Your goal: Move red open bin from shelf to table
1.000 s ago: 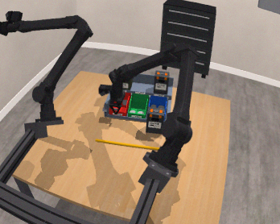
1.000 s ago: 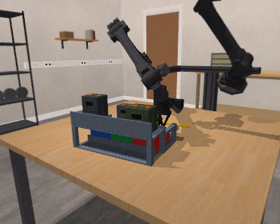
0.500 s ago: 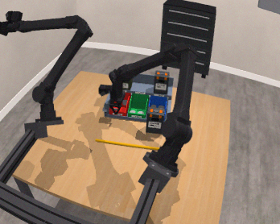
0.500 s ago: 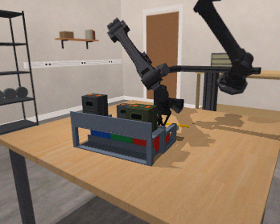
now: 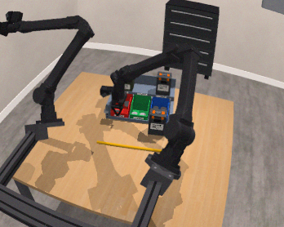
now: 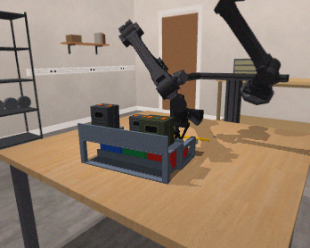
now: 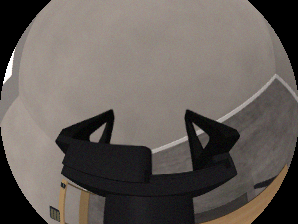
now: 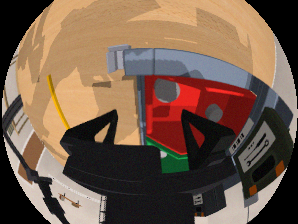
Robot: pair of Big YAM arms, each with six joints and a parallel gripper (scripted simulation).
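The red bin lies 8 cm ahead of my right hand, 2 cm to the left of it and 1 cm below it. From my right hand the other things lie so: blue bin: 13 cm ahead, 20 cm to the right, 1 cm below; green bin: 11 cm ahead, 9 cm to the right, 1 cm below.
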